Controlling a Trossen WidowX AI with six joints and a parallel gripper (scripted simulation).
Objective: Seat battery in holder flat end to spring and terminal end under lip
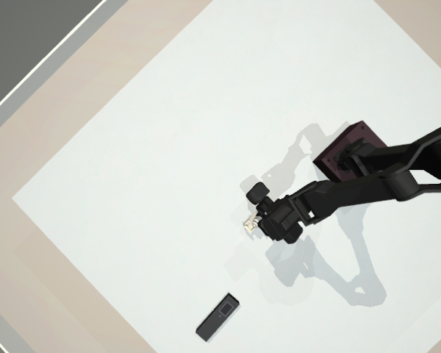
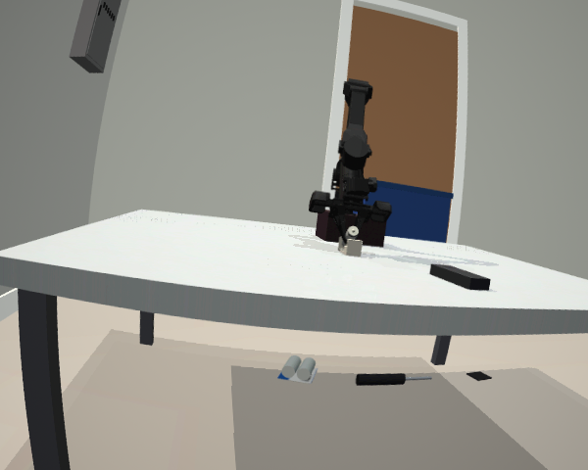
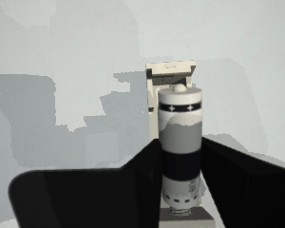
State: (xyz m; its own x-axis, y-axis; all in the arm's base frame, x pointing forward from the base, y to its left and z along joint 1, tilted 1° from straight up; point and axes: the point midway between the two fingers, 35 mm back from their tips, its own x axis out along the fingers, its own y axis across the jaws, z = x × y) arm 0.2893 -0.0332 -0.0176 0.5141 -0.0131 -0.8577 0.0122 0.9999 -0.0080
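My gripper tip is 10 mm below the battery. From my gripper tip the other things lie so: screwdriver 310 mm ahead, 220 mm below, 70 mm to the left; black flat box 310 mm ahead, 150 mm to the left, 10 mm below.
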